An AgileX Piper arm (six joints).
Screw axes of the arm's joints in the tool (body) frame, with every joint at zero. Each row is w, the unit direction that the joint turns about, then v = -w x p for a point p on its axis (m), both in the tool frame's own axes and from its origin. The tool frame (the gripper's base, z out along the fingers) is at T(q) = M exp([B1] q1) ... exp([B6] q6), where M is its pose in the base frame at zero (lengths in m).
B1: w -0.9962 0 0.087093 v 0 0.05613 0
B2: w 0 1 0 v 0.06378 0 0.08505
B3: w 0 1 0 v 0.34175 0 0.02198
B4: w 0 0 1 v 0 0 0
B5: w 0 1 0 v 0.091 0 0
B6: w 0 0 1 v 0 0 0
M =
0.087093 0 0.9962 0.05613
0 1 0 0
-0.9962 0 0.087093 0.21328
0 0 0 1
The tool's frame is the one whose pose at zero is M.
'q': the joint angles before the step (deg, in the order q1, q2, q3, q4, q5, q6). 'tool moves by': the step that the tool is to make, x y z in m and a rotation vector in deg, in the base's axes. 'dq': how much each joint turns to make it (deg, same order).
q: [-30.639 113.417 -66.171 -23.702 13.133 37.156]
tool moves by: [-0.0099 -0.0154 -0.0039 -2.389 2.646 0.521]
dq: [-2.363 0.580 0.004 -4.455 0.448 -0.019]
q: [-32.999 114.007 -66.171 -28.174 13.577 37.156]
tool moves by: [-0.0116 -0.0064 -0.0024 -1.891 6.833 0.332]
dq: [-0.818 -0.062 0.000 -4.704 5.484 0.001]
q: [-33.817 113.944 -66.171 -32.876 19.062 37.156]
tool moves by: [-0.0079 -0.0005 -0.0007 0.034 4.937 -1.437]
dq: [-0.005 -0.223 -0.048 -1.033 5.260 0.001]
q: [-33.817 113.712 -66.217 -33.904 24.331 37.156]
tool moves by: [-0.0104 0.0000 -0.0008 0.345 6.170 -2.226]
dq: [0.001 -0.196 -0.010 -0.818 6.687 -0.006]
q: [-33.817 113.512 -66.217 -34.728 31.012 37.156]
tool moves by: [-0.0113 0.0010 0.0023 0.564 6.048 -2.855]
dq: [0.004 -0.548 -0.006 -0.196 7.158 -0.051]
